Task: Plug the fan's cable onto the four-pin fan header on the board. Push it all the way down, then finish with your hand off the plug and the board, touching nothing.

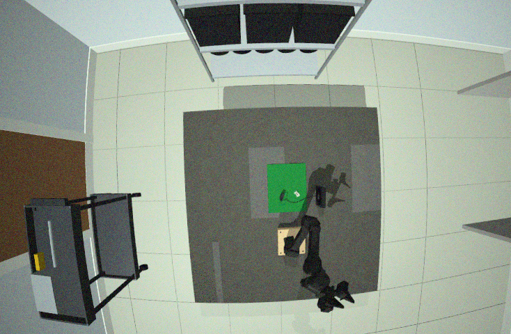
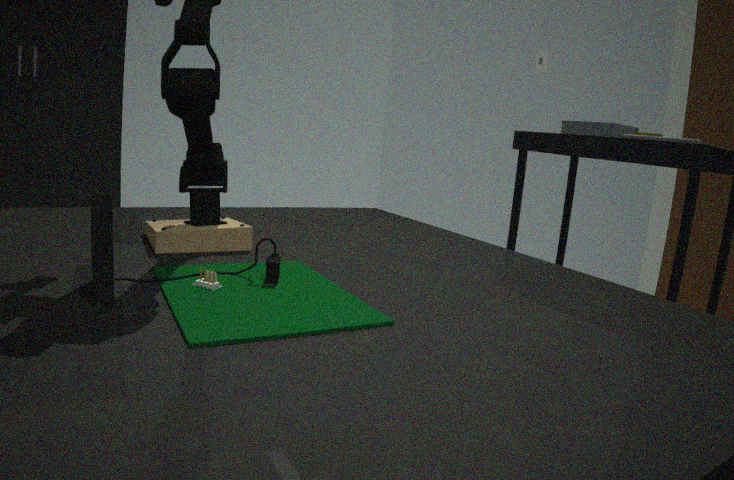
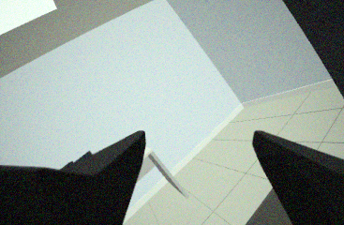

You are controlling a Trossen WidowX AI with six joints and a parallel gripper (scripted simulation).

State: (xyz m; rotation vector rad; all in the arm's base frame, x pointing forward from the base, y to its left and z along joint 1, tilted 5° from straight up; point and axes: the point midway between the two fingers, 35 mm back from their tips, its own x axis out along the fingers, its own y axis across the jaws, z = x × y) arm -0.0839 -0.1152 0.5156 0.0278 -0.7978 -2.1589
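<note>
Now: gripper tip 44 cm short of the dark fan plug, 13 cm to the right of it and 53 cm above it. The rest, counted from my gripper tip: green board (48 cm ahead, 8 cm to the left, 56 cm below); then black fan (38 cm ahead, 9 cm to the right, 49 cm below); then white four-pin header (43 cm ahead, 3 cm to the left, 55 cm below).
</note>
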